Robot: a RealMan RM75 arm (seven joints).
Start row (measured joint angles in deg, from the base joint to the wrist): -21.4 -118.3 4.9 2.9 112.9 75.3 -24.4
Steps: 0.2 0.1 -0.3 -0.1 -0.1 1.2 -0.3; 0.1 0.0 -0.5 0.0 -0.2 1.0 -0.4; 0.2 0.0 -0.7 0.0 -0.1 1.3 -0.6; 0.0 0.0 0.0 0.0 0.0 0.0 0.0; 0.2 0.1 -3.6 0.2 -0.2 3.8 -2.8; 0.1 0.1 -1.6 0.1 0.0 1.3 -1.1; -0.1 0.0 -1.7 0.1 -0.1 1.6 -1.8; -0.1 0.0 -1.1 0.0 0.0 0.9 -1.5; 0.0 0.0 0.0 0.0 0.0 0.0 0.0; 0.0 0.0 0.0 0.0 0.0 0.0 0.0; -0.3 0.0 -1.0 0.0 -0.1 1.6 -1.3; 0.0 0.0 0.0 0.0 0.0 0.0 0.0; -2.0 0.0 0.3 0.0 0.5 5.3 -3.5; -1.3 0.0 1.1 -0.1 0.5 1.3 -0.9; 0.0 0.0 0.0 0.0 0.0 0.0 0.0; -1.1 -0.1 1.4 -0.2 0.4 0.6 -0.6; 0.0 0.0 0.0 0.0 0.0 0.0 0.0
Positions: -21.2 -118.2 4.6 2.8 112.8 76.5 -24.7; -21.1 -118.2 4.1 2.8 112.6 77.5 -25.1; -20.9 -118.2 3.4 2.8 112.5 78.8 -25.7; -20.9 -118.2 3.4 2.8 112.5 78.8 -25.7; -20.7 -118.1 -0.2 3.0 112.3 82.6 -28.5; -20.6 -118.0 -1.8 3.1 112.3 83.9 -29.6; -20.7 -118.0 -3.5 3.2 112.2 85.5 -31.4; -20.8 -118.0 -4.6 3.2 112.2 86.4 -32.9; -20.8 -118.0 -4.6 3.2 112.2 86.4 -32.9; -20.8 -118.0 -4.6 3.2 112.2 86.4 -32.9; -21.1 -118.0 -5.6 3.2 112.1 88.0 -34.2; -21.1 -118.0 -5.6 3.2 112.1 88.0 -34.2; -23.1 -118.0 -5.3 3.2 112.6 93.3 -37.7; -24.4 -118.0 -4.2 3.1 113.1 94.6 -38.6; -24.4 -118.0 -4.2 3.1 113.1 94.6 -38.6; -25.5 -118.1 -2.8 2.9 113.5 95.2 -39.2; -25.5 -118.1 -2.8 2.9 113.5 95.2 -39.2
